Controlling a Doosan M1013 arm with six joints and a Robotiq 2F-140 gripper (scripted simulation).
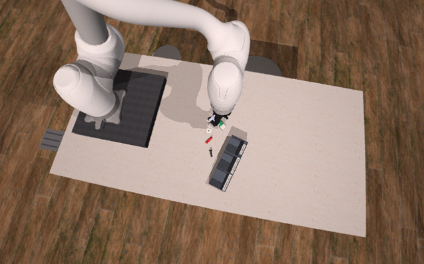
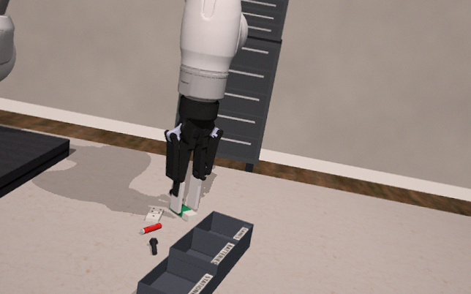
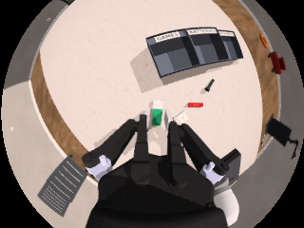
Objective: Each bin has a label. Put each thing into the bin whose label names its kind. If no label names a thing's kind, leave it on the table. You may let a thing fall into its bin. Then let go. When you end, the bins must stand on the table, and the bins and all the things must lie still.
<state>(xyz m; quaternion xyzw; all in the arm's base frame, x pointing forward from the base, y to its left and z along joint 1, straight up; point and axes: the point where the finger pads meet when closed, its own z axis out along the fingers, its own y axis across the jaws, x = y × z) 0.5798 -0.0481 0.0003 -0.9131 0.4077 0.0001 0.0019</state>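
Now: hand 4 cm above the white eraser. From my hand the other things lie so: red cylinder 9 cm to the right, 5 cm behind, 4 cm below; white domino 5 cm behind, 4 cm below, 2 cm to the right; black battery 7 cm to the left, 4 cm below, 2 cm behind.
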